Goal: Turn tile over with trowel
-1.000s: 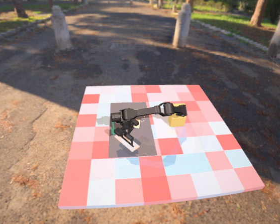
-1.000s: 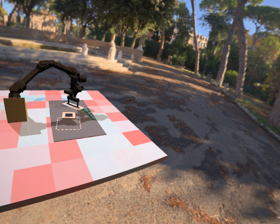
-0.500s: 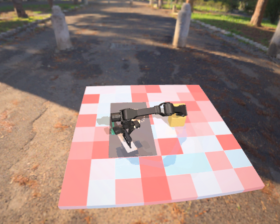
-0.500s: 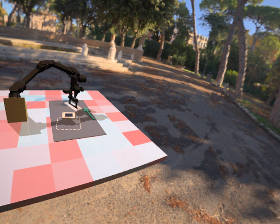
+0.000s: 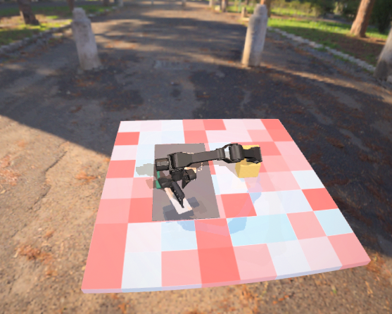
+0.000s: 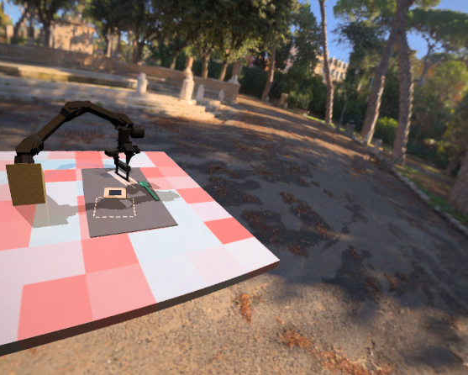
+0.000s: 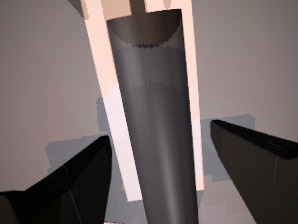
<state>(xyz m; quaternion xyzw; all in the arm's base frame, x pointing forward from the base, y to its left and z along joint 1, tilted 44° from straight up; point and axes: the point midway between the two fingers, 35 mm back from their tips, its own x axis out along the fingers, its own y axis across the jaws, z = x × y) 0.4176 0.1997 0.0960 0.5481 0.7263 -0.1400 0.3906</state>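
My gripper tip is 3 cm above the small trowel, 2 cm to the left of it and 1 cm short of it. Also, from my gripper tip: grey mat (18 cm to the right, 8 cm below, 2 cm behind); green trowel-shaped tool (15 cm to the right, 11 cm ahead, 6 cm below); tan tile (20 cm to the right, 6 cm below, 5 cm behind).
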